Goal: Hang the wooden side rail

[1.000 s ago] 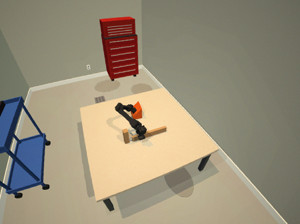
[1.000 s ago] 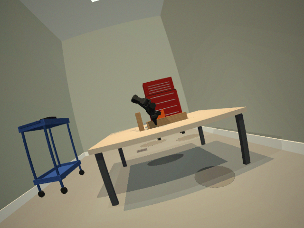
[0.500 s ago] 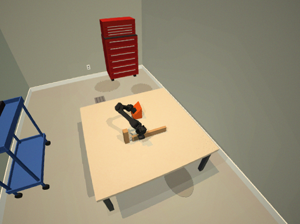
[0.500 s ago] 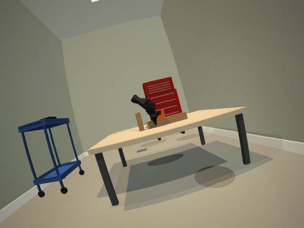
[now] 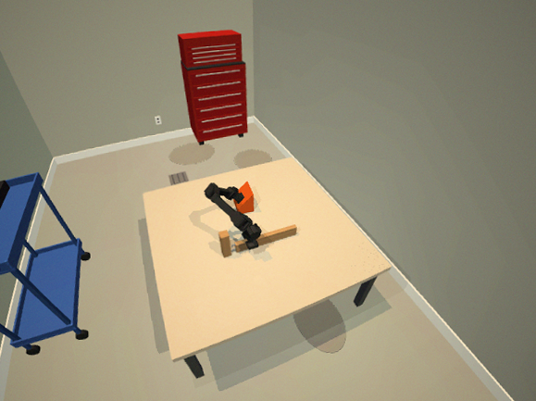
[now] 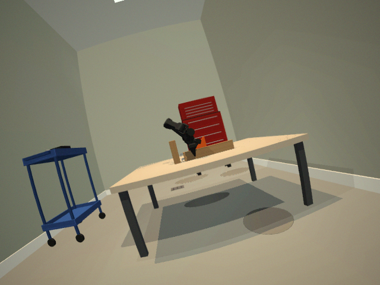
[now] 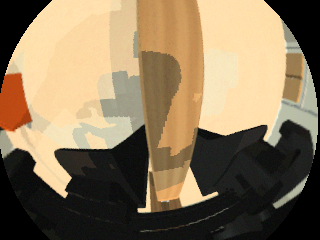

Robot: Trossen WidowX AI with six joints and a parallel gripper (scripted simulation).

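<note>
Right now my gripper tip is 140 mm to the left of the upright headboard post and 60 mm below it.
</note>
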